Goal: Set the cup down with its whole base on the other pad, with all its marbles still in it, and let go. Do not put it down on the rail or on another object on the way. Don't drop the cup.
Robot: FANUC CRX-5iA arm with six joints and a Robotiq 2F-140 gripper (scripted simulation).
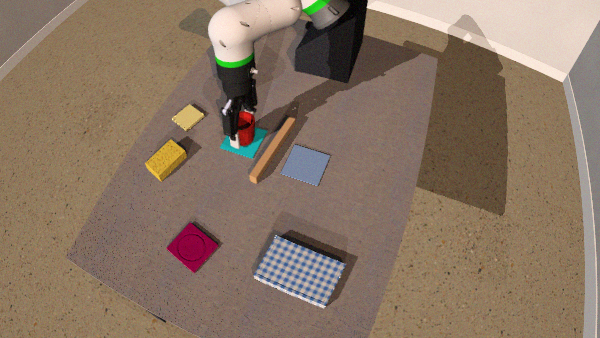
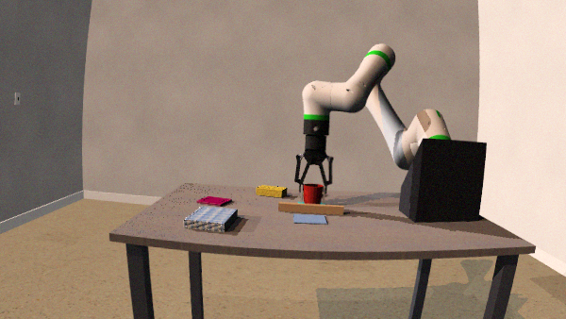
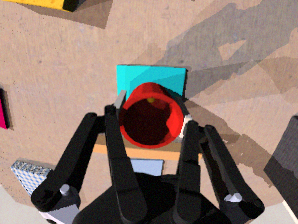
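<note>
Right now the red cup is 2 cm below my hand. From my hand the other things lie so: wooden rail: 10 cm to the left, 4 cm below, 1 cm ahead.
</note>
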